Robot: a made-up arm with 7 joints.
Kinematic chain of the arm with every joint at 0, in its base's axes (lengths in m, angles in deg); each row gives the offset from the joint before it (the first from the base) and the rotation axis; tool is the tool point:
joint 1: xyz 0 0 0.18 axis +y
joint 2: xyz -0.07 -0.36 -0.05 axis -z
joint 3: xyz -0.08 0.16 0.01 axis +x
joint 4: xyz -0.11 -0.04 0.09 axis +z
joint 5: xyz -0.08 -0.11 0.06 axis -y
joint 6: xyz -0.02 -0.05 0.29 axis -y
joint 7: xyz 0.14 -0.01 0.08 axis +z
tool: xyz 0.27 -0.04 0
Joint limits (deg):
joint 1: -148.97..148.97
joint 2: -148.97..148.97
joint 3: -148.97..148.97
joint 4: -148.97..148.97
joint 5: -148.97..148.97
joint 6: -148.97..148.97
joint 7: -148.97..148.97
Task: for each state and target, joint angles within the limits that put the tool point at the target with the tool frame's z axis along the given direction. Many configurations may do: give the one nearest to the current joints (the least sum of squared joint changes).
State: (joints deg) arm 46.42 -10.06 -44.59 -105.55 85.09 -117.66 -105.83
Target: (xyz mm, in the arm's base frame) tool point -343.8 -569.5 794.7 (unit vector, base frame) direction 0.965 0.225 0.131
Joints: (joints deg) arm 51.33 -25.10 -49.11 -49.26 85.68 -142.97 -71.69
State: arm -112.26 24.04 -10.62 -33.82 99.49 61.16 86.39
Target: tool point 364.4 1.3 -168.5 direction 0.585 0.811 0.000
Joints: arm -139.53 -0.78 37.30 -44.04 110.12 32.74 146.80
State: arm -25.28 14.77 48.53 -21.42 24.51 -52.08 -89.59
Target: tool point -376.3 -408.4 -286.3 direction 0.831 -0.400 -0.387
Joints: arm -7.17 13.85 74.93 -31.65 -16.85 -69.21 -56.96
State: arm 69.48 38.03 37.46 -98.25 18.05 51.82 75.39
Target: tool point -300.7 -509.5 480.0 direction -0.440 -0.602 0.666
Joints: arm 45.02 41.55 63.86 -123.25 -16.42 -3.42 105.30
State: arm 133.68 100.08 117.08 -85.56 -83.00 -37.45 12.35
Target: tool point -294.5 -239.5 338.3 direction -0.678 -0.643 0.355
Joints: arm 133.47 60.51 96.84 -47.18 -49.44 -27.76 35.18
